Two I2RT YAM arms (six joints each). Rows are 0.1 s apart.
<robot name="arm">
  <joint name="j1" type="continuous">
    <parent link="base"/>
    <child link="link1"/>
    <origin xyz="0 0 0.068"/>
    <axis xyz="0 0 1"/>
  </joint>
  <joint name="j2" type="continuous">
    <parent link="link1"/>
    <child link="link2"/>
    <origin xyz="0.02 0.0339 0.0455" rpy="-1.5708 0 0"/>
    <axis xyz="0 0 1"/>
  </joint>
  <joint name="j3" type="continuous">
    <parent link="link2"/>
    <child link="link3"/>
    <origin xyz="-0.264 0 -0.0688" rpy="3.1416 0 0"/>
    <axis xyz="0 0 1"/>
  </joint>
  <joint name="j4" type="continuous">
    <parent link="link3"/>
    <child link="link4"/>
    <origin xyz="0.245 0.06 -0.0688"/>
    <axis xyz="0 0 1"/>
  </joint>
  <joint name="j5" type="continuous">
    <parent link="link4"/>
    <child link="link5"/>
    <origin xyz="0.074 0.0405 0.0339" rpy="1.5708 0 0"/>
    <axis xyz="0 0 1"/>
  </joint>
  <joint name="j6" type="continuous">
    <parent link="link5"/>
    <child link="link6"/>
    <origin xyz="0.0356 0 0.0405" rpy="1.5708 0 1.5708"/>
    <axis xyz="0 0 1"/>
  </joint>
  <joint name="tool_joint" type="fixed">
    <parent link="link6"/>
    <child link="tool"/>
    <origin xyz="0 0 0" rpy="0 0 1.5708"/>
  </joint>
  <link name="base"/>
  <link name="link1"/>
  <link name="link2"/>
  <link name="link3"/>
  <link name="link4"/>
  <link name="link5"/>
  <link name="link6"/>
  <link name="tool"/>
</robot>
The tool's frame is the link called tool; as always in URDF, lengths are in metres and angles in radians. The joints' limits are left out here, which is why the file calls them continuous.
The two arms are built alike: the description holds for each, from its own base.
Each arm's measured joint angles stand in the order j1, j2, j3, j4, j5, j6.
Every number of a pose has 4 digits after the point. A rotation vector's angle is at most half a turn.
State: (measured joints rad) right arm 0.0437 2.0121 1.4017 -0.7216 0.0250 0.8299; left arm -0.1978 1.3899 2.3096 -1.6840 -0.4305 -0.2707
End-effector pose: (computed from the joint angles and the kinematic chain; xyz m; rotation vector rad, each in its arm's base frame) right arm 0.3935 0.0163 0.1545 1.1197 2.6887 0.1148; left arm 0.1500 -0.0149 0.5308 -0.2922 2.2447 0.2561
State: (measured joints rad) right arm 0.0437 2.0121 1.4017 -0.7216 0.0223 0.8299; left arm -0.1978 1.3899 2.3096 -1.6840 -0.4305 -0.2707
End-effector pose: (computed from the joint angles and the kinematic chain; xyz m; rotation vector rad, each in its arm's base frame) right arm 0.3935 0.0164 0.1545 1.1196 2.6898 0.1184; left arm 0.1500 -0.0149 0.5308 -0.2922 2.2447 0.2561
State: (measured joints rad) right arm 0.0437 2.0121 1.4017 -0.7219 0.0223 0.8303; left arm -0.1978 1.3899 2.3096 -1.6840 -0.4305 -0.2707
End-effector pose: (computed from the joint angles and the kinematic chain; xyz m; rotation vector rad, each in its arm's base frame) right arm 0.3935 0.0164 0.1545 1.1203 2.6898 0.1183; left arm 0.1500 -0.0149 0.5308 -0.2922 2.2447 0.2561
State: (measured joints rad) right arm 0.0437 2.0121 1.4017 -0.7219 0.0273 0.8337; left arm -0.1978 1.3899 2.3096 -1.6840 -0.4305 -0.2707
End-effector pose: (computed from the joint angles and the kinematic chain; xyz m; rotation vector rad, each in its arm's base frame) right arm 0.3935 0.0162 0.1545 1.1250 2.6860 0.1122; left arm 0.1500 -0.0149 0.5308 -0.2922 2.2447 0.2561
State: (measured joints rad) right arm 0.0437 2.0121 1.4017 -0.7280 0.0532 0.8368; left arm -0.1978 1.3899 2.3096 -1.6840 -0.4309 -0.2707
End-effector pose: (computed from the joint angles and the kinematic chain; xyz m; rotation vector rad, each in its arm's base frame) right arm 0.3928 0.0153 0.1543 1.1315 2.6787 0.0746; left arm 0.1500 -0.0149 0.5308 -0.2924 2.2445 0.2566
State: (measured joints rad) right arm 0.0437 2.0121 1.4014 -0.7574 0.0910 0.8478; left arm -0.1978 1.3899 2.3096 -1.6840 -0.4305 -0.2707
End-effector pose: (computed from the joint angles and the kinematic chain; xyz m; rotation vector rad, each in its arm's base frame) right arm 0.3897 0.0138 0.1537 1.1549 2.6816 0.0081; left arm 0.1500 -0.0149 0.5308 -0.2922 2.2447 0.2561
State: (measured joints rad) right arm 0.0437 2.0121 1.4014 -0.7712 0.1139 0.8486; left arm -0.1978 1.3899 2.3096 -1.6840 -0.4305 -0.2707
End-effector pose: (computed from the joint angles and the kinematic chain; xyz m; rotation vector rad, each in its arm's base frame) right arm 0.3882 0.0129 0.1534 1.1591 2.6825 -0.0309; left arm 0.1500 -0.0149 0.5308 -0.2922 2.2447 0.2561
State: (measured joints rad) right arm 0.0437 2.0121 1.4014 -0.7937 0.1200 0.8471; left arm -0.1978 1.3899 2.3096 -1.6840 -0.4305 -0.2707
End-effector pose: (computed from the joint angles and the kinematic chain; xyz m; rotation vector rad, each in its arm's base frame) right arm 0.3858 0.0126 0.1530 1.1629 2.6998 -0.0538; left arm 0.1500 -0.0149 0.5308 -0.2922 2.2447 0.2561
